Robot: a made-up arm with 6 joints.
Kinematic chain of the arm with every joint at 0, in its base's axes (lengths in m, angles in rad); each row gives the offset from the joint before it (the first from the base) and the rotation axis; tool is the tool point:
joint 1: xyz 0 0 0.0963 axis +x
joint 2: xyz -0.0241 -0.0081 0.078 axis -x
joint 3: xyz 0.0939 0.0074 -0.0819 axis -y
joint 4: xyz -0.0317 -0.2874 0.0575 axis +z
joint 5: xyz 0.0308 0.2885 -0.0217 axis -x
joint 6: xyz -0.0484 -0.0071 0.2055 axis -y
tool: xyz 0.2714 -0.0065 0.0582
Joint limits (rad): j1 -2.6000..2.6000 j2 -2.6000..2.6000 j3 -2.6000..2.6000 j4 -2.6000..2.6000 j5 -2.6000..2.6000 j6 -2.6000..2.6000
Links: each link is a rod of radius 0.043 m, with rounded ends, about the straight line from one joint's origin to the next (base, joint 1, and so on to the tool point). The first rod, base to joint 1, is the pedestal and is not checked.
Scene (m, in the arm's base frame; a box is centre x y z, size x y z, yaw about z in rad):
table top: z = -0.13
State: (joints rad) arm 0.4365 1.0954 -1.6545 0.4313 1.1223 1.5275
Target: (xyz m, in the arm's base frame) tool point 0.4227 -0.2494 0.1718
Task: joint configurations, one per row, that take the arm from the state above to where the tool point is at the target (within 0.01 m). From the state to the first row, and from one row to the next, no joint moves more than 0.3 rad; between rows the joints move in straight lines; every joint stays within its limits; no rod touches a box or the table.
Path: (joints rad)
1: 0.2245 1.1082 -1.5248 0.5536 0.9290 1.4011
2: 0.0125 1.1209 -1.3951 0.6759 0.7357 1.2747
3: -0.1995 1.1337 -1.2654 0.7982 0.5424 1.1483
4: -0.2859 1.3470 -1.4329 0.6235 0.4854 0.8870
5: -0.3724 1.5603 -1.6005 0.4488 0.4285 0.6258
6: -0.4588 1.7736 -1.7681 0.2741 0.3715 0.3645

